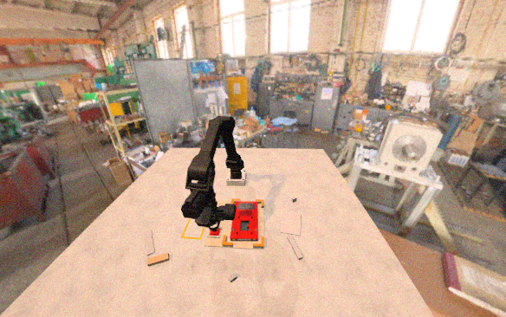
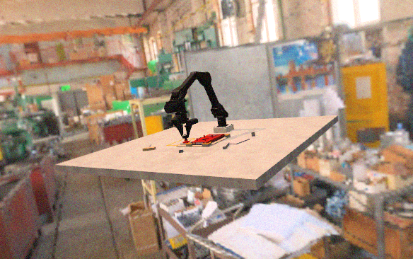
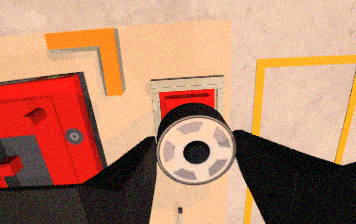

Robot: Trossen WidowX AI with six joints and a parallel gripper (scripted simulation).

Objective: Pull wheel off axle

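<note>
My gripper tip is now 1 cm above the axle. From my gripper tip the other things lie so: wheel (right at my gripper tip); wooden block (12 cm ahead, 19 cm to the right, 4 cm below).
</note>
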